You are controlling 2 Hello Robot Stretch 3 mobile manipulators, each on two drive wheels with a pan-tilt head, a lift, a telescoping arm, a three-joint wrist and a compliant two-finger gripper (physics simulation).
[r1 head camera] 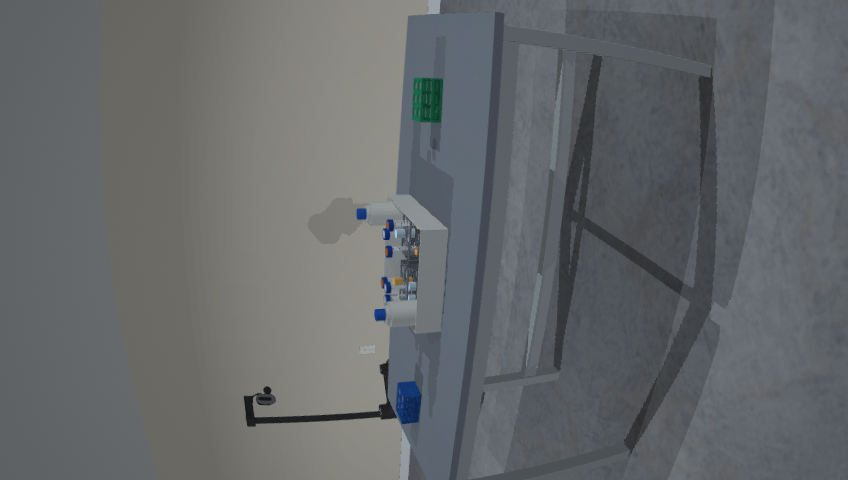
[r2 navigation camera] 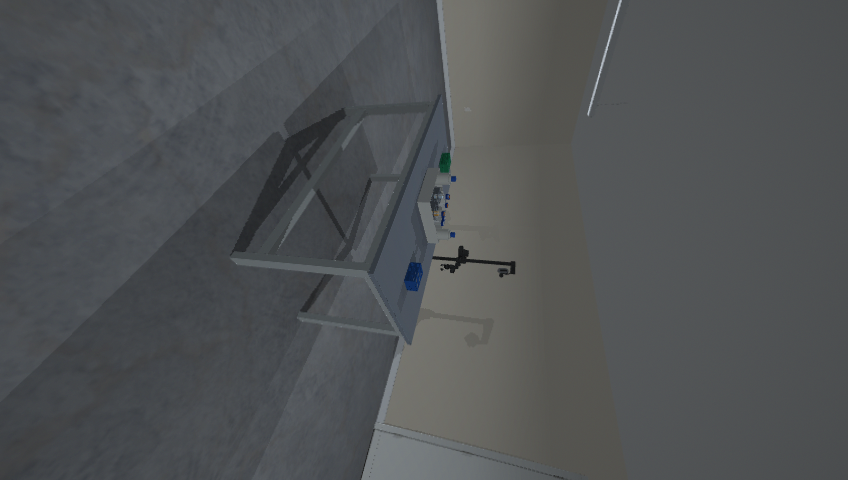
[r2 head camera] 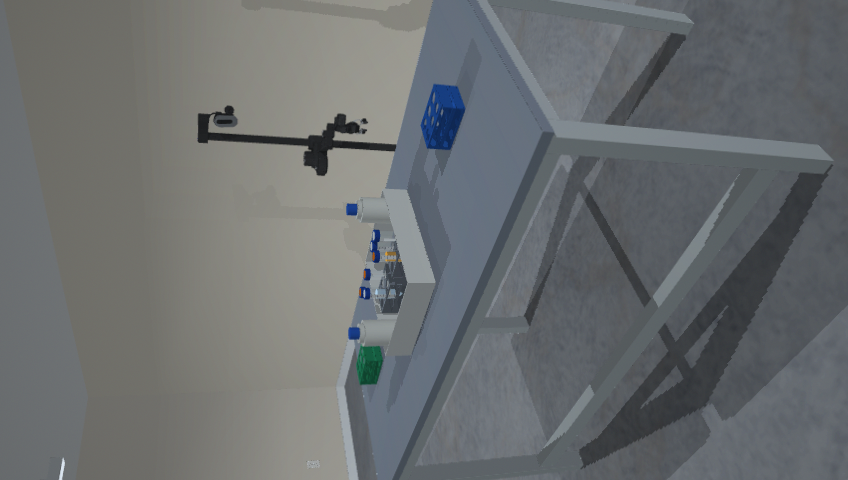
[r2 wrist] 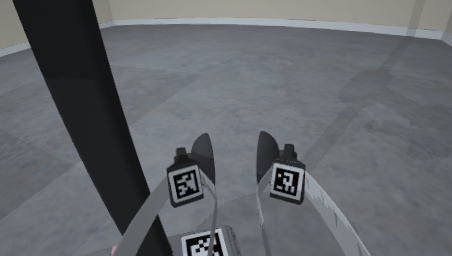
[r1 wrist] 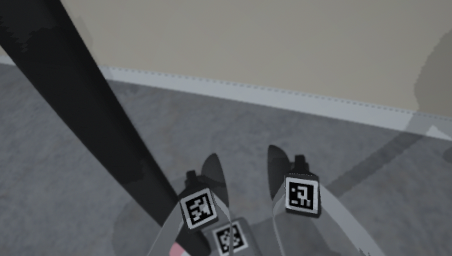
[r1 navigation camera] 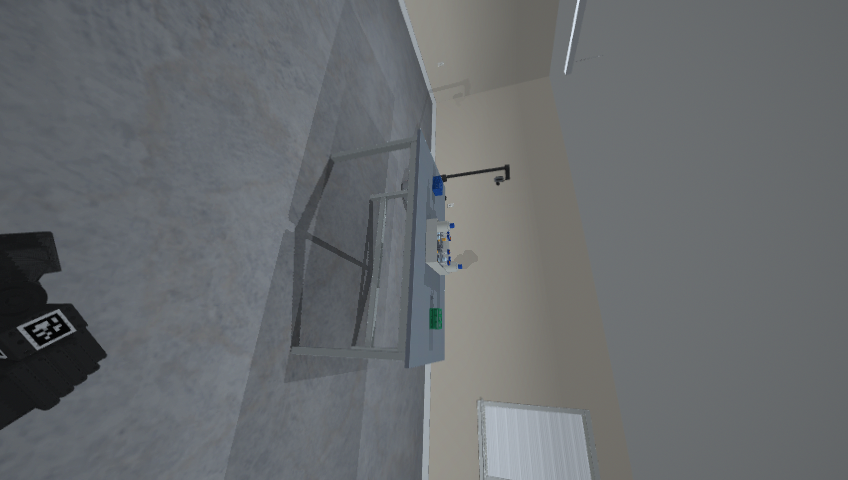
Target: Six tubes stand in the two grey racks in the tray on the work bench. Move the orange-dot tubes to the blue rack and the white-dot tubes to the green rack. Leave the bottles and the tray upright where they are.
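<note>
The white tray (r1 head camera: 433,255) (r2 head camera: 410,315) stands mid-bench. Two white blue-capped bottles (r1 head camera: 383,214) (r1 head camera: 401,314) stand upright in it, one at each end. Between them are tubes with blue caps; orange-dot caps (r1 head camera: 389,225) (r1 head camera: 388,251) (r1 head camera: 384,282) and white-dot caps (r1 head camera: 386,234) (r1 head camera: 387,287) show. The grey racks are partly hidden by the tray wall. The green rack (r1 head camera: 427,99) (r2 head camera: 369,365) and the blue rack (r1 head camera: 408,402) (r2 head camera: 443,117) stand apart, on opposite sides of the tray. My r1 gripper (r1 wrist: 244,152) is open and empty, over floor. My r2 gripper (r2 wrist: 234,135) is open and empty, over floor.
The work bench (r1 head camera: 464,178) (r2 head camera: 476,178) stands on grey legs. The r2 mast (r1 head camera: 315,418) shows beyond the bench in the r1 head view, and the r1 mast (r2 head camera: 261,139) in the r2 head view. A window (r1 navigation camera: 535,443) is in the wall.
</note>
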